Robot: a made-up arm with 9 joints. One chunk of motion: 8 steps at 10 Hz.
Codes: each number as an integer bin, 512 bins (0 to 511) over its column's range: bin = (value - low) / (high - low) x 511, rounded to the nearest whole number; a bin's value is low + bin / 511 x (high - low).
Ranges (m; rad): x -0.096..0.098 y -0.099..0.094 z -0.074..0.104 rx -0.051..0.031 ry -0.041..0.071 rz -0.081..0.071
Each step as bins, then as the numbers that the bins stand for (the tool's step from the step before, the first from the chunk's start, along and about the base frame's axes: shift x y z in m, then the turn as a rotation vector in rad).
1 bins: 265 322 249 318 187 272
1 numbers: 0.00461 0.02262 0.01274 0.00003 -0.00001 -0.00009
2 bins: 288 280 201 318 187 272
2 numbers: 0.01334 0.00675 -0.00398 0.00003 -0.00001 -0.00009
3 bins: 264 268 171 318 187 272
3 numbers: 0.00423 0.00222 -0.01443 0.00003 -0.00001 -0.00009
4 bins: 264 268 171 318 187 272
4 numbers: 0.00423 0.00222 -0.01443 0.00003 -0.00001 -0.00009
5 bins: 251 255 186 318 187 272
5 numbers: -0.00071 -0.00269 -0.00921 0.00003 -0.00001 -0.00009
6 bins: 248 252 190 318 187 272
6 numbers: -0.00185 -0.00382 -0.00782 0.00003 -0.00001 -0.00009
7 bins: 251 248 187 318 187 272
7 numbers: -0.00071 -0.00533 -0.00886 0.00003 -0.00001 -0.00009
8 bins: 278 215 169 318 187 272
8 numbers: 0.00954 -0.01780 -0.01513 0.00003 -0.00001 -0.00009
